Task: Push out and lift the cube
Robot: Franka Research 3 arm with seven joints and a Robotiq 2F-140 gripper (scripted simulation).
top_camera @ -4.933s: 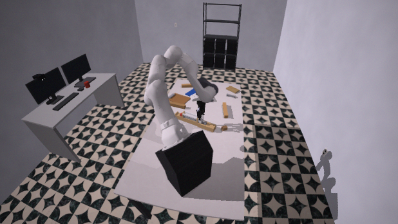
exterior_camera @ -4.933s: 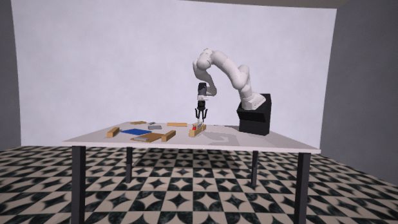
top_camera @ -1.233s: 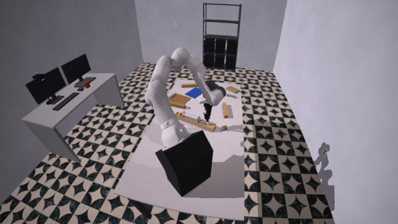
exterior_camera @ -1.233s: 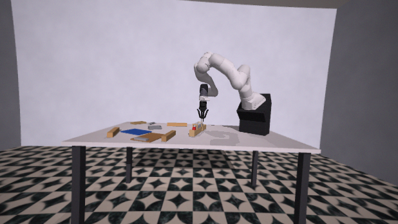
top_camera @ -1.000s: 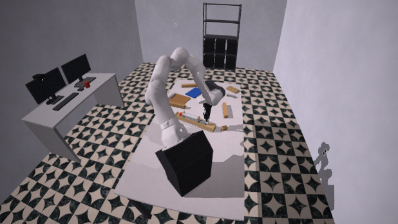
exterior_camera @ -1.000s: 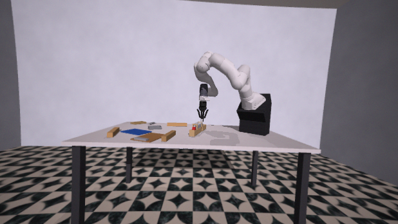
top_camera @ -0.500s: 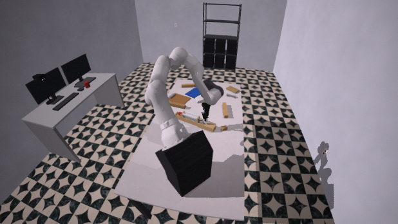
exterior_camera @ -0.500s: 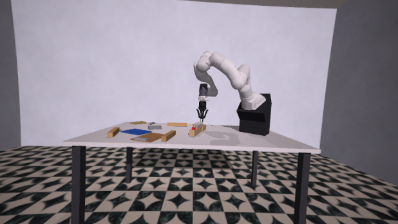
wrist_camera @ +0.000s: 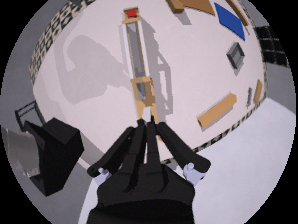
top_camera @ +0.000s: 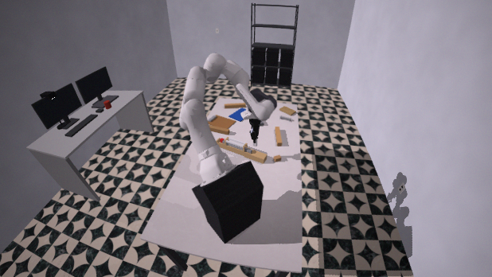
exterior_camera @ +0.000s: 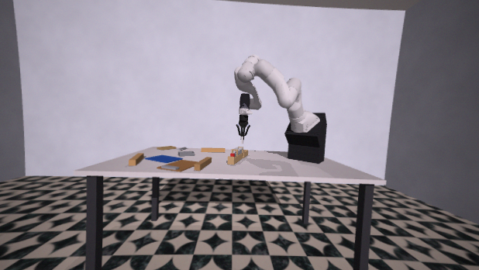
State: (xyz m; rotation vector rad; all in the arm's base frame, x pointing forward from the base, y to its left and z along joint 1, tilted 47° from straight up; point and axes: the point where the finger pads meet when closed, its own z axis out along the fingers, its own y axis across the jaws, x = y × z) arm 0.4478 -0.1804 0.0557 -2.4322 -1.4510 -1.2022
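My gripper is now 270 mm to the right of the red cube, 90 mm short of it and 90 mm above it. The rest, counted from my hand: grey rod 90 mm below, 70 mm to the left, 10 mm ahead; small wooden block 170 mm to the right, 130 mm below, 10 mm behind; wooden channel 150 mm to the left, 90 mm below, 40 mm ahead.
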